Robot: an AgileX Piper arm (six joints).
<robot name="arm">
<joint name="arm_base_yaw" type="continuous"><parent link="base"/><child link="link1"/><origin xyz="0.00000 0.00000 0.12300" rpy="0.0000 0.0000 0.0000"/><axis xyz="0 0 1"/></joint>
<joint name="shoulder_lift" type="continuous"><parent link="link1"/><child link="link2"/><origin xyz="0.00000 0.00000 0.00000" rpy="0.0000 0.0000 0.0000"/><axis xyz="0 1 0"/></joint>
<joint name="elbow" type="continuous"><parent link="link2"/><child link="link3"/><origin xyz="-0.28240 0.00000 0.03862" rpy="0.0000 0.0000 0.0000"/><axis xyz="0 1 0"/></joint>
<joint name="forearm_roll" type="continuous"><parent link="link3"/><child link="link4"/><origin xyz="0.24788 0.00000 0.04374" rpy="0.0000 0.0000 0.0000"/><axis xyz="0.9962 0 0.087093"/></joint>
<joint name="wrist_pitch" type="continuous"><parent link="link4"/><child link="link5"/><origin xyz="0.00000 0.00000 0.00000" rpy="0.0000 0.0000 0.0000"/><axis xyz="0 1 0"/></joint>
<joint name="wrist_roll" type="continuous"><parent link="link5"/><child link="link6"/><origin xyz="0.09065 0.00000 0.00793" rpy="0.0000 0.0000 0.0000"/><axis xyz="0.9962 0 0.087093"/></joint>
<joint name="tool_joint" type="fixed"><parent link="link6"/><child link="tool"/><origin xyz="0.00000 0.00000 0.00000" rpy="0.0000 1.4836 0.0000"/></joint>
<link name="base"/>
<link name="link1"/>
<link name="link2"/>
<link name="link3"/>
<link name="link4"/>
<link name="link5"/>
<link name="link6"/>
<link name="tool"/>
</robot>
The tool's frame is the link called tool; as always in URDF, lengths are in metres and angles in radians. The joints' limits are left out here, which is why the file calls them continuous.
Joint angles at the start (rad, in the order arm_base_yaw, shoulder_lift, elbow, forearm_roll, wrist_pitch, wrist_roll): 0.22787 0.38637 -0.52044 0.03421 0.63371 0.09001
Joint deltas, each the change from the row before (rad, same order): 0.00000 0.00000 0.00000 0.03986 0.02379 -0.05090; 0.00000 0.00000 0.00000 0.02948 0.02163 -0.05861; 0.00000 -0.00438 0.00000 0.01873 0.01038 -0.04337; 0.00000 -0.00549 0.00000 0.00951 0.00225 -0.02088; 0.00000 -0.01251 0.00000 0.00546 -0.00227 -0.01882; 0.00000 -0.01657 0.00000 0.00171 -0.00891 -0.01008; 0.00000 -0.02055 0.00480 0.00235 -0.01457 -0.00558; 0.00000 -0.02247 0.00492 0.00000 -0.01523 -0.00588; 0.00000 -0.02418 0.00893 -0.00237 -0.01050 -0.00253; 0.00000 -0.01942 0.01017 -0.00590 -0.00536 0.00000; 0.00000 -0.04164 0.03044 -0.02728 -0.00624 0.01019; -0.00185 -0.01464 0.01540 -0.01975 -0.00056 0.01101; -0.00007 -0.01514 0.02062 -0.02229 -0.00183 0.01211
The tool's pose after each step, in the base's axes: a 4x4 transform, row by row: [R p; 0 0 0 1], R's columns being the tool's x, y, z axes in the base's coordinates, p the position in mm. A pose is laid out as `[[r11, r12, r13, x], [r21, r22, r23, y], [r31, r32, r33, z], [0, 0, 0, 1]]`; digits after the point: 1 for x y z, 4 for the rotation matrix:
[[-0.4344, -0.2243, 0.8723, 72.3], [-0.0006, 0.9686, 0.2487, 21.0], [-0.9007, 0.1075, -0.4209, 303.4], [0, 0, 0, 1]]
[[-0.4448, -0.2555, 0.8584, 71.1], [-0.0405, 0.9632, 0.2657, 22.5], [-0.8947, 0.0834, -0.4388, 301.8], [0, 0, 0, 1]]
[[-0.4417, -0.2791, 0.8526, 69.6], [-0.0700, 0.9582, 0.2774, 23.4], [-0.8944, 0.0628, -0.4428, 301.4], [0, 0, 0, 1]]
[[-0.4346, -0.2906, 0.8524, 68.4], [-0.0824, 0.9554, 0.2837, 23.7], [-0.8969, 0.0531, -0.4391, 301.6], [0, 0, 0, 1]]
[[-0.4171, -0.3002, 0.8579, 66.3], [-0.0930, 0.9530, 0.2883, 23.5], [-0.9041, 0.0404, -0.4254, 302.7], [0, 0, 0, 1]]
[[-0.3920, -0.3044, 0.8681, 63.7], [-0.0954, 0.9520, 0.2908, 22.9], [-0.9150, 0.0312, -0.4022, 304.6], [0, 0, 0, 1]]
[[-0.3639, -0.3061, 0.8797, 60.8], [-0.0914, 0.9516, 0.2933, 22.2], [-0.9269, 0.0264, -0.3743, 305.7], [0, 0, 0, 1]]
[[-0.3328, -0.3069, 0.8917, 57.6], [-0.0888, 0.9516, 0.2944, 21.3], [-0.9388, 0.0187, -0.3439, 306.8], [0, 0, 0, 1]]
[[-0.3082, -0.3061, 0.9007, 54.2], [-0.0868, 0.9519, 0.2938, 20.3], [-0.9473, 0.0124, -0.3200, 306.2], [0, 0, 0, 1]]
[[-0.2938, -0.3039, 0.9063, 51.7], [-0.0879, 0.9527, 0.2909, 19.3], [-0.9518, 0.0058, -0.3066, 304.5], [0, 0, 0, 1]]
[[-0.2760, -0.2919, 0.9157, 47.2], [-0.0956, 0.9564, 0.2761, 16.7], [-0.9564, -0.0113, -0.2919, 297.4], [0, 0, 0, 1]]
[[-0.2762, -0.2809, 0.9191, 46.2], [-0.1002, 0.9595, 0.2632, 15.3], [-0.9559, -0.0194, -0.2931, 293.2], [0, 0, 0, 1]]
[[-0.2792, -0.2705, 0.9214, 45.6], [-0.1069, 0.9623, 0.2501, 14.0], [-0.9543, -0.0287, -0.2976, 287.5], [0, 0, 0, 1]]

